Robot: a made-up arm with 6 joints. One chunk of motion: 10 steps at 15 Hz.
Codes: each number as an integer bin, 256 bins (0 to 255) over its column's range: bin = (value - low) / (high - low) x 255, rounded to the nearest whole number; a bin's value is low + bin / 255 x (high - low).
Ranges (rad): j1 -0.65..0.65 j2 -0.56..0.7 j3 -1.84..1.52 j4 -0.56..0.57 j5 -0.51..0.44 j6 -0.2..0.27
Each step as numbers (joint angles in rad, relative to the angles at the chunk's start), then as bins.
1 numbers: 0.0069 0.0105 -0.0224 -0.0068 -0.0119 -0.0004
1 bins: 129 115 138 125 134 108
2 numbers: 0.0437 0.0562 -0.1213 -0.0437 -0.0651 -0.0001
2 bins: 136 125 130 117 119 108
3 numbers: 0.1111 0.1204 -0.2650 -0.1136 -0.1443 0.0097
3 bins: 149 138 120 101 98 114
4 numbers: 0.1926 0.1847 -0.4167 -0.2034 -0.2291 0.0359
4 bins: 165 151 108 80 75 128
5 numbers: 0.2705 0.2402 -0.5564 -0.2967 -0.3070 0.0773
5 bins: 181 162 97 59 54 150
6 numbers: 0.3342 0.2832 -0.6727 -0.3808 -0.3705 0.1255
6 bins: 193 171 89 40 37 177
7 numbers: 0.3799 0.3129 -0.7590 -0.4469 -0.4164 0.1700
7 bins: 202 177 82 26 25 201
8 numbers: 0.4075 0.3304 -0.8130 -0.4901 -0.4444 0.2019
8 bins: 207 180 78 16 18 218
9 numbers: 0.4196 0.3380 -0.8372 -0.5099 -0.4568 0.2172
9 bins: 210 182 76 11 14 226
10 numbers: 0.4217 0.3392 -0.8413 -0.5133 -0.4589 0.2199
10 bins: 210 182 76 11 14 228
